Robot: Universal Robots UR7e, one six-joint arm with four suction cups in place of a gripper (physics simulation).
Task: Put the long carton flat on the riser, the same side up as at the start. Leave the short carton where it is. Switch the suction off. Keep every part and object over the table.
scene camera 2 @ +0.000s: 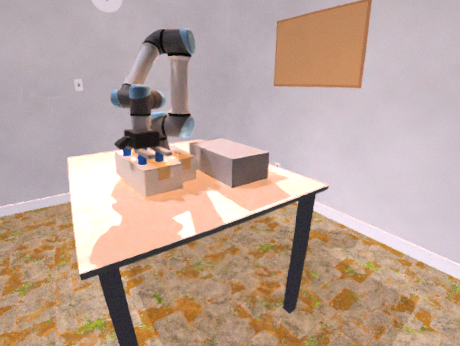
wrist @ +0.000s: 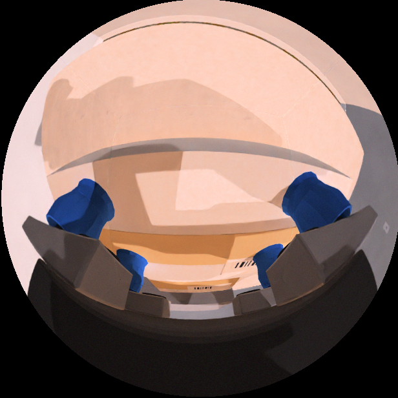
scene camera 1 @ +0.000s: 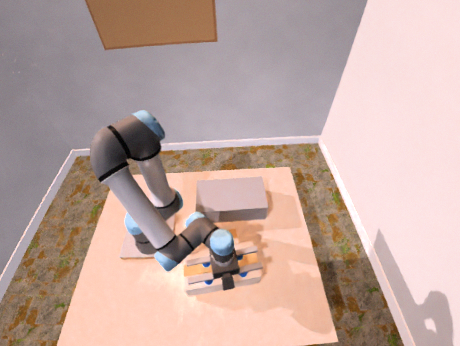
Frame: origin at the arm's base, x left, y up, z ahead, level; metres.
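Seen in the pictures: hand, its tool point: (scene camera 2: 143,160).
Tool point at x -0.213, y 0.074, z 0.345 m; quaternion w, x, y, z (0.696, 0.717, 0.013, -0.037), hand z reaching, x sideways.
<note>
Offsets run from my tool point to a thing's middle. Level surfaces: height alone.
The long carton {dx +0.016, dy -0.039, dz -0.014 m} (scene camera 1: 196,270) (scene camera 2: 148,182) (wrist: 207,192) is pale with an orange tape strip along its top. It lies flat on the table {dy -0.103 m} (scene camera 1: 129,305) (scene camera 2: 148,223), in front of the grey riser {dx +0.368, dy -0.043, dz +0.080 m} (scene camera 1: 230,195) (scene camera 2: 237,163). My gripper (scene camera 1: 224,270) (scene camera 2: 144,156) (wrist: 198,237) sits over the carton's middle, and its four blue suction cups rest on the carton's top face. A smaller taped carton {dx +0.151, dy -0.051, dz +0.000 m} (scene camera 2: 187,164) shows between the long carton and the riser. In scene camera 1 the arm mostly hides it.
The arm's base stands on a grey plate (scene camera 1: 128,251) at the table's back left. The arm's elbow hangs low beside the long carton. The table's front edge is near the carton in scene camera 1. A wall stands to the right.
</note>
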